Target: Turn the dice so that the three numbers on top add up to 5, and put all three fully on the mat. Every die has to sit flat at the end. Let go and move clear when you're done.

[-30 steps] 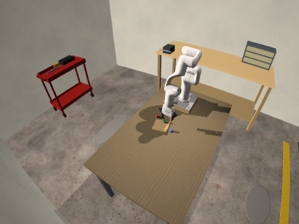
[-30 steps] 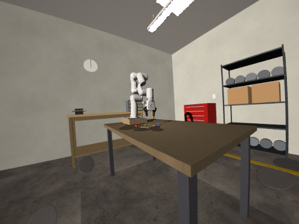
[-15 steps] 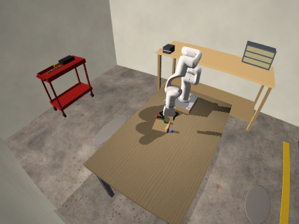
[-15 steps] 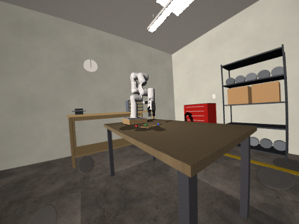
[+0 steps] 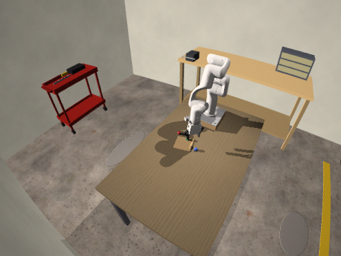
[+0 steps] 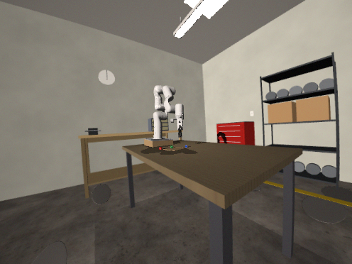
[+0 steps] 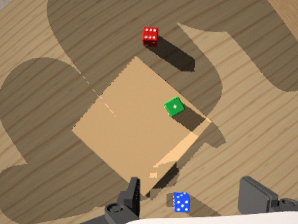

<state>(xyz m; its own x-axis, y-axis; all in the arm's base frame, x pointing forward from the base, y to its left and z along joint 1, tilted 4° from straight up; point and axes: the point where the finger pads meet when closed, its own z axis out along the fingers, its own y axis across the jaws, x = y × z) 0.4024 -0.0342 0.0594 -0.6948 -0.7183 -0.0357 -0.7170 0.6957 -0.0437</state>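
The blue die lies 10 cm below my hand, 4 cm to the left of it and 3 cm ahead of it. Round my hand: tan mat (10 cm below, 7 cm to the right); red die (15 cm to the right, 10 cm below, 9 cm behind); green die (9 cm below, 6 cm to the right, 5 cm behind).
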